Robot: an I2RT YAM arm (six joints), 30 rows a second.
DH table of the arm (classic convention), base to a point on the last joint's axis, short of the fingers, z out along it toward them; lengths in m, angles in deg. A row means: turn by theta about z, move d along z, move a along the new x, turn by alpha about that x. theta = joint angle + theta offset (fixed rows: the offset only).
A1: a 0.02  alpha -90  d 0.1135  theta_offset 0
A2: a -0.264  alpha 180  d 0  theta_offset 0
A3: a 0.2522  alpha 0  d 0  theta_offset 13.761
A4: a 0.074  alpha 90  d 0  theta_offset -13.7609
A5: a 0  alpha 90  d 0  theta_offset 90
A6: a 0  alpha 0  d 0.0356  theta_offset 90
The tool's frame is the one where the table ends.
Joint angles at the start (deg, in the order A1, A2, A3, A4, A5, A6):
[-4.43 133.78 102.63 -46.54 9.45 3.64]
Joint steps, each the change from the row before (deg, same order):
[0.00 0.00 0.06 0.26 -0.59 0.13]
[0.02 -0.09 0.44 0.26 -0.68 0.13]
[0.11 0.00 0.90 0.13 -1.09 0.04]
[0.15 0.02 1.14 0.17 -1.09 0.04]
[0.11 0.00 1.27 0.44 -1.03 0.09]
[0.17 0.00 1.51 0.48 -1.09 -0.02]
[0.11 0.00 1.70 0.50 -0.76 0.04]
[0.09 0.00 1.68 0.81 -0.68 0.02]
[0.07 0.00 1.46 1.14 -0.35 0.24]
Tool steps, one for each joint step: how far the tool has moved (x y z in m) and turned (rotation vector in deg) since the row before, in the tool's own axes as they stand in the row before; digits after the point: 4 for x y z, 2 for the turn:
[-0.0007 0.0004 -0.0002 -0.61 -0.28 0.18]
[-0.0024 0.0004 -0.0024 -0.74 -0.74 0.23]
[-0.0039 0.0013 -0.0036 -1.18 -0.96 0.07]
[-0.0049 0.0017 -0.0044 -1.22 -1.22 0.04]
[-0.0060 0.0015 -0.0050 -1.18 -1.63 0.15]
[-0.0070 0.0021 -0.0059 -1.28 -1.91 -0.03]
[-0.0079 0.0015 -0.0066 -0.95 -2.14 0.07]
[-0.0085 0.0015 -0.0065 -0.89 -2.43 0.06]
[-0.0083 0.0012 -0.0056 -0.57 -2.57 0.28]

